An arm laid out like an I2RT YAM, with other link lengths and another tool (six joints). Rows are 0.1 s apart.
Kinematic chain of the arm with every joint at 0, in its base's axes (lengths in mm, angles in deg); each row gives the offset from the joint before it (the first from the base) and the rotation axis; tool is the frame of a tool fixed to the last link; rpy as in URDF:
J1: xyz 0 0 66 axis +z
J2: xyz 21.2 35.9 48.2 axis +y
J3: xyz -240.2 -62.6 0 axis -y
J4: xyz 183.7 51.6 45 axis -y
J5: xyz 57 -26.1 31.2 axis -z
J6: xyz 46.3 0 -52.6 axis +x
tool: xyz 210 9 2 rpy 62.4 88.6 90
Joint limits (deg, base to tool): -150..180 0..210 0..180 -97..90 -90..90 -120..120
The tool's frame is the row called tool.
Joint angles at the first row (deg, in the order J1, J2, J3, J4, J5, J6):
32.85 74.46 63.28 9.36 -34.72 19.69
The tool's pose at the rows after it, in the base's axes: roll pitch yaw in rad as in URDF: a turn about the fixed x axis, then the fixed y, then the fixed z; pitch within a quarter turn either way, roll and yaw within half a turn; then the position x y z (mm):
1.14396 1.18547 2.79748 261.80 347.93 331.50
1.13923 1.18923 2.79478 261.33 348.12 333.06
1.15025 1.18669 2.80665 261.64 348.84 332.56
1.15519 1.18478 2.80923 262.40 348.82 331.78
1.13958 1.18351 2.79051 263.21 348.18 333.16
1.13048 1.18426 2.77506 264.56 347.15 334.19
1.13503 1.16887 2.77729 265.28 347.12 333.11
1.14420 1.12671 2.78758 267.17 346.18 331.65
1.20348 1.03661 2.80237 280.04 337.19 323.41
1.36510 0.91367 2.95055 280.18 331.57 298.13
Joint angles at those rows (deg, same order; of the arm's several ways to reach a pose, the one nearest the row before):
32.81 74.37 63.34 9.59 -34.55 19.83
32.83 74.36 63.63 9.43 -34.63 19.70
32.85 74.62 64.06 8.96 -34.69 19.66
32.85 74.71 64.07 8.90 -34.59 19.69
32.82 74.58 63.83 9.43 -34.38 20.02
32.78 74.44 63.71 9.65 -34.01 20.13
32.78 74.52 63.63 9.65 -33.91 20.91
32.16 74.90 63.91 9.34 -34.69 23.07
30.25 75.44 64.97 6.42 -34.60 26.74
27.95 77.34 69.17 -4.00 -37.83 27.65

